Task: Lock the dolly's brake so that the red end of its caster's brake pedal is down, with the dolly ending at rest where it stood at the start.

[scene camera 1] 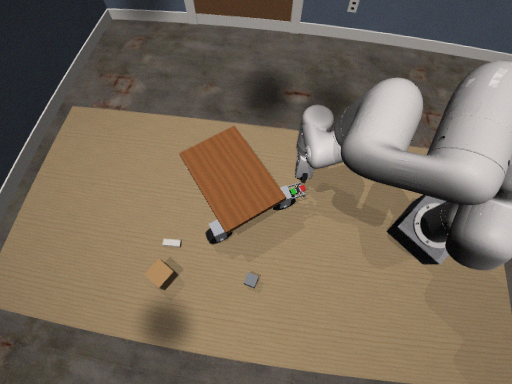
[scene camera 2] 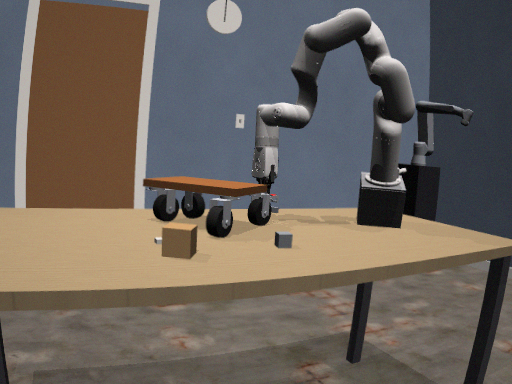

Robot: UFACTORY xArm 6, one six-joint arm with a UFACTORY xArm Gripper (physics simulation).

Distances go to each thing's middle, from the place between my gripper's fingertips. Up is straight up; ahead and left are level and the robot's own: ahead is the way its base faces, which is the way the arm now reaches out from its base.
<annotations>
The dolly point(scene camera 1: 238, 188) lies 19 cm ahead of my hand and 7 cm to the left of it. The rest, counted from my hand: orange-brown block point(scene camera 2: 179, 240) 37 cm ahead, 37 cm to the left, 3 cm below.
</annotations>
